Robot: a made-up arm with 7 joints. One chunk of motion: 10 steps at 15 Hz.
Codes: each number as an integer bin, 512 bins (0 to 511) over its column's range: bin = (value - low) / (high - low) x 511, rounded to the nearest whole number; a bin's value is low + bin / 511 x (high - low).
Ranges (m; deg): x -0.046..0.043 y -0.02..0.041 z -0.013..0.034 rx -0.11..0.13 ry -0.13..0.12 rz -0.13..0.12
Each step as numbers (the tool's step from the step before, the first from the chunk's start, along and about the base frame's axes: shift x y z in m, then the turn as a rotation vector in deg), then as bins.
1 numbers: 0.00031 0.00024 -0.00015 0.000 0.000 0.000
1 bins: 266 170 140 234 266 266
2 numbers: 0.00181 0.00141 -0.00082 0.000 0.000 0.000
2 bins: 275 179 132 234 266 266
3 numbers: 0.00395 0.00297 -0.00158 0.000 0.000 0.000
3 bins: 287 192 124 234 266 266
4 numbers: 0.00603 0.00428 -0.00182 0.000 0.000 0.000
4 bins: 299 203 122 234 266 266
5 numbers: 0.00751 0.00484 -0.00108 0.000 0.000 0.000
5 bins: 307 208 130 234 266 266
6 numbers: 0.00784 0.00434 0.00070 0.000 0.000 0.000
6 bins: 309 204 149 234 266 266
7 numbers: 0.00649 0.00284 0.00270 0.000 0.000 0.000
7 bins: 301 191 171 234 266 266
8 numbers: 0.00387 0.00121 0.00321 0.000 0.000 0.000
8 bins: 286 178 176 234 266 266
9 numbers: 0.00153 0.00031 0.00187 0.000 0.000 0.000
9 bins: 273 170 162 234 266 266
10 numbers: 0.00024 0.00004 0.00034 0.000 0.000 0.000
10 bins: 265 168 145 234 266 266
